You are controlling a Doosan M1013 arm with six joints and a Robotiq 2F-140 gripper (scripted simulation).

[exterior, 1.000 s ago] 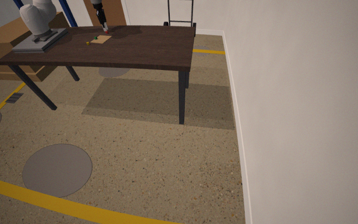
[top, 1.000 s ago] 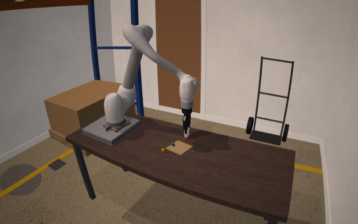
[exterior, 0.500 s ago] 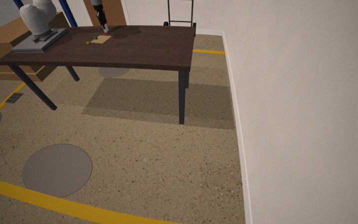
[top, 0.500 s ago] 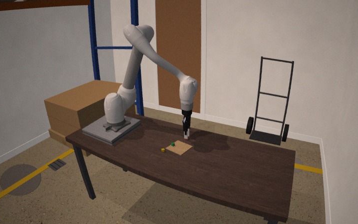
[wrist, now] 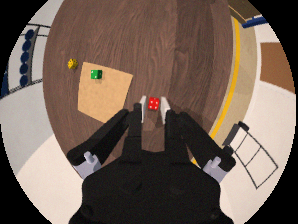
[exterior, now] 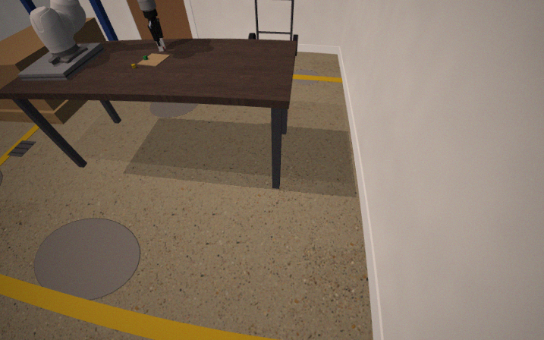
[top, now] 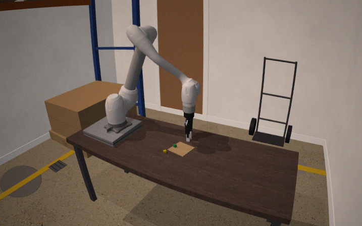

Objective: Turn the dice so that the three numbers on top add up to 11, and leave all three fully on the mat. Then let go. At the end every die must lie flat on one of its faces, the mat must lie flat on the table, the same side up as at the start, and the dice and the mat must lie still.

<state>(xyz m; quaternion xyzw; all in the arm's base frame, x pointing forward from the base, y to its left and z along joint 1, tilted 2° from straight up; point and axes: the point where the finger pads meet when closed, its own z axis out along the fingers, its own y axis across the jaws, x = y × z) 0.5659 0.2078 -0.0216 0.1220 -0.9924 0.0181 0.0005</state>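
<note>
Right now my hand is 3 cm above the red die. From my hand the other things lie so: green die: 14 cm to the right, 3 cm behind, 2 cm below; then tan mat: 13 cm to the right, 3 cm below, 2 cm ahead; then yellow die: 23 cm to the right, 5 cm behind, 3 cm below.
</note>
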